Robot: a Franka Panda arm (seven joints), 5 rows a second.
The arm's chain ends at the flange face. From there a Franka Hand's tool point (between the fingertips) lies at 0.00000 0.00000 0.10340 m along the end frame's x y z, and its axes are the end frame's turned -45 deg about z.
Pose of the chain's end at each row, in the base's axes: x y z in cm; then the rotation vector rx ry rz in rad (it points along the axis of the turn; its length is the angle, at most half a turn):
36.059, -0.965, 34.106, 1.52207, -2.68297, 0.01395
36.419, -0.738, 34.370, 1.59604, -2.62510, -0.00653
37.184, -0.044, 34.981, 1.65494, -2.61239, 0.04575
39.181, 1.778, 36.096, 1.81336, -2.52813, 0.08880
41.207, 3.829, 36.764, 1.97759, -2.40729, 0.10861
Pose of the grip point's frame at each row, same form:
35.593, -1.337, 23.783, 2.43360, -1.89678, -0.02072
35.784, -1.073, 24.055, 2.48442, -1.81837, -0.04693
36.922, -0.572, 24.658, 2.52272, -1.77601, 0.01336
39.280, 1.124, 25.777, 2.62664, -1.63171, 0.06431
41.470, 3.114, 26.452, 2.72702, -1.45590, 0.08520

